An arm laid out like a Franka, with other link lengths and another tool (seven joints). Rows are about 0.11 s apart.
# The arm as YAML. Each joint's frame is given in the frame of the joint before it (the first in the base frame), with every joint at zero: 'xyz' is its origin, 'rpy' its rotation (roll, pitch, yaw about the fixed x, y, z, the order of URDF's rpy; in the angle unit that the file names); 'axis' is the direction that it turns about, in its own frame. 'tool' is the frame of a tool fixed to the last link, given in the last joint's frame.
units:
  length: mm
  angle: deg
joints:
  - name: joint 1
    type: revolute
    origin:
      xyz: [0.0, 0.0, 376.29]
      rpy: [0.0, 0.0, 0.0]
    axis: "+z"
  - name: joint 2
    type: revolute
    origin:
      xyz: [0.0, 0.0, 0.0]
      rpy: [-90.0, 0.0, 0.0]
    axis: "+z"
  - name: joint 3
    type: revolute
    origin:
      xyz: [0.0, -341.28, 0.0]
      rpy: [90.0, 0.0, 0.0]
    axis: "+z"
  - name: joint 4
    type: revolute
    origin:
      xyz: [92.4, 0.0, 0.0]
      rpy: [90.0, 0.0, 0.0]
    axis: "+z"
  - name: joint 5
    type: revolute
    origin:
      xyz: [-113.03, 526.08, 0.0]
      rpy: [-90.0, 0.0, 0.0]
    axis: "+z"
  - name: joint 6
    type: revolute
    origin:
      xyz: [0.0, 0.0, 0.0]
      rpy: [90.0, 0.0, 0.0]
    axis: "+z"
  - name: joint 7
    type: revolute
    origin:
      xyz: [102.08, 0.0, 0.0]
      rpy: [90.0, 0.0, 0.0]
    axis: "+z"
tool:
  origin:
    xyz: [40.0, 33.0, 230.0]
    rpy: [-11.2, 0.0, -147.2]
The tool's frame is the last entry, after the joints.
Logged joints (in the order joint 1, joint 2, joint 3, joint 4, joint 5, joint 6, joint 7), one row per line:
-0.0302, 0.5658, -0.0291, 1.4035, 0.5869, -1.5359, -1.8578
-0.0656, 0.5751, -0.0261, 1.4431, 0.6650, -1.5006, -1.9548
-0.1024, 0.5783, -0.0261, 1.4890, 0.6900, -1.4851, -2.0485
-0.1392, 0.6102, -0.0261, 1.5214, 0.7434, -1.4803, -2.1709
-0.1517, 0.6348, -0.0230, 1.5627, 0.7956, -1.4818, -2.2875
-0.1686, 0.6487, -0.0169, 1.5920, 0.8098, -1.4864, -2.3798
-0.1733, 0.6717, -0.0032, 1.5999, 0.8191, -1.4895, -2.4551
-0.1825, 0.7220, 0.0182, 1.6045, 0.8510, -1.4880, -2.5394
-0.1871, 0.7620, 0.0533, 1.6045, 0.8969, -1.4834, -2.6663
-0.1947, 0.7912, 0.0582, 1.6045, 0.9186, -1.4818, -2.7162
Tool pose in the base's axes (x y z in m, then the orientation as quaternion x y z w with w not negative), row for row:
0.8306, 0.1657, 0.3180, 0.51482, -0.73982, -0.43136, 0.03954
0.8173, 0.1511, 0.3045, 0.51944, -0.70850, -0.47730, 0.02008
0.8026, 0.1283, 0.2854, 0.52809, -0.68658, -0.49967, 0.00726
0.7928, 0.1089, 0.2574, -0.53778, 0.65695, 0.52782, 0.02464
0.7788, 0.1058, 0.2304, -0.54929, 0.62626, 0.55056, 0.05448
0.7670, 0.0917, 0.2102, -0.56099, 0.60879, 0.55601, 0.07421
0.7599, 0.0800, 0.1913, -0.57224, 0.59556, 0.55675, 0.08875
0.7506, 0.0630, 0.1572, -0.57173, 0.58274, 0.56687, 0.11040
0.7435, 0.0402, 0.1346, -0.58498, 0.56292, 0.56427, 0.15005
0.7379, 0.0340, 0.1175, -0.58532, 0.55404, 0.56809, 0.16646
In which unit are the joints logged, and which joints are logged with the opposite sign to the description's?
The joints are logged in radians. Opposite sign: joint 3, joint 4, joint 6.
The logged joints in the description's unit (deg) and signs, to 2 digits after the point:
-1.73, 32.42, 1.67, -80.41, 33.63, 88.00, -106.44
-3.76, 32.95, 1.50, -82.68, 38.10, 85.98, -112.00
-5.87, 33.13, 1.50, -85.31, 39.53, 85.09, -117.37
-7.98, 34.96, 1.50, -87.17, 42.59, 84.81, -124.38
-8.69, 36.37, 1.32, -89.54, 45.58, 84.90, -131.06
-9.66, 37.17, 0.97, -91.21, 46.40, 85.16, -136.35
-9.93, 38.49, 0.18, -91.67, 46.93, 85.34, -140.67
-10.46, 41.37, -1.04, -91.93, 48.76, 85.26, -145.50
-10.72, 43.66, -3.05, -91.93, 51.39, 84.99, -152.77
-11.16, 45.33, -3.33, -91.93, 52.63, 84.90, -155.63

